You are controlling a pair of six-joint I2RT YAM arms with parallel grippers.
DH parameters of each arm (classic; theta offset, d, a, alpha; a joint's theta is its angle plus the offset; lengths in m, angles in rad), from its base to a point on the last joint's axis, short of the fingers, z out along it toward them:
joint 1: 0 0.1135 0.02 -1.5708
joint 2: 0 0 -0.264 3.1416
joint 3: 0.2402 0 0.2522 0
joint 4: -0.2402 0 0.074 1.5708
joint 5: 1.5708 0 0 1.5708
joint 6: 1.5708 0.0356 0 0
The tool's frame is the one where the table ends.
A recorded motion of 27 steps. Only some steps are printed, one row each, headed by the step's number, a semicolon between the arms.
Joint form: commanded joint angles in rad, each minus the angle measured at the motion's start. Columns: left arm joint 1, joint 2, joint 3, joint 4, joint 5, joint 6; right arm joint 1, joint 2, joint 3, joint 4, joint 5, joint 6.
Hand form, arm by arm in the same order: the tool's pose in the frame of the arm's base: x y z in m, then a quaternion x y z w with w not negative. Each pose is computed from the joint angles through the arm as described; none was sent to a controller.
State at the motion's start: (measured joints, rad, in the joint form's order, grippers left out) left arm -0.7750 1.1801 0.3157 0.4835 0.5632 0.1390; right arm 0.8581 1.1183 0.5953 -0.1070 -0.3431 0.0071
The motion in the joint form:
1: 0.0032 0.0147 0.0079 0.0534 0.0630 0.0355; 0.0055 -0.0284 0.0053 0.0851 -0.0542 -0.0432
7: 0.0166 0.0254 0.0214 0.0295 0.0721 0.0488; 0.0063 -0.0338 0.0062 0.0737 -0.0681 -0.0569
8: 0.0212 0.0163 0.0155 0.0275 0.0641 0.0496; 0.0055 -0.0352 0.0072 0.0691 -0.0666 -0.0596
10: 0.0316 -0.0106 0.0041 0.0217 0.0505 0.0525; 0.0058 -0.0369 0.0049 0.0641 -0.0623 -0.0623
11: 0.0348 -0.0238 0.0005 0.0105 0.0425 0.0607; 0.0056 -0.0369 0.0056 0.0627 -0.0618 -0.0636
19: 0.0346 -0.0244 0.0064 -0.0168 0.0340 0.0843; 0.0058 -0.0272 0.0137 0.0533 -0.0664 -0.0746
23: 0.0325 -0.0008 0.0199 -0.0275 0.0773 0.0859; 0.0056 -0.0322 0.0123 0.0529 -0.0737 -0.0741
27: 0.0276 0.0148 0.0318 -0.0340 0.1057 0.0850; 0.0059 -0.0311 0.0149 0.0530 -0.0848 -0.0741
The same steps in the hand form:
1: 0.1459 -0.1711 0.1765 0.51220 0.60875 -0.40213 0.45317; 0.1425 0.1879 0.2331 -0.45764 0.71842 0.35510 0.38515
7: 0.1495 -0.1708 0.1761 0.51411 0.61297 -0.39871 0.44832; 0.1412 0.1874 0.2336 -0.46555 0.71381 0.35711 0.38238
8: 0.1493 -0.1688 0.1760 0.51146 0.61548 -0.39473 0.45143; 0.1412 0.1870 0.2338 -0.46602 0.71422 0.35563 0.38242
10: 0.1486 -0.1645 0.1773 0.50649 0.61767 -0.38715 0.46050; 0.1408 0.1864 0.2329 -0.46648 0.71577 0.35291 0.38147
11: 0.1480 -0.1627 0.1777 0.50654 0.61875 -0.38166 0.46356; 0.1408 0.1864 0.2330 -0.46680 0.71579 0.35235 0.38156
19: 0.1483 -0.1626 0.1769 0.51268 0.62086 -0.37279 0.46121; 0.1417 0.1877 0.2328 -0.47197 0.71513 0.35069 0.37796
23: 0.1491 -0.1657 0.1756 0.52182 0.61584 -0.38807 0.44479; 0.1410 0.1872 0.2335 -0.47291 0.71310 0.35385 0.37768
27: 0.1494 -0.1686 0.1757 0.52793 0.61096 -0.39934 0.43421; 0.1408 0.1877 0.2342 -0.47493 0.71050 0.35821 0.37593

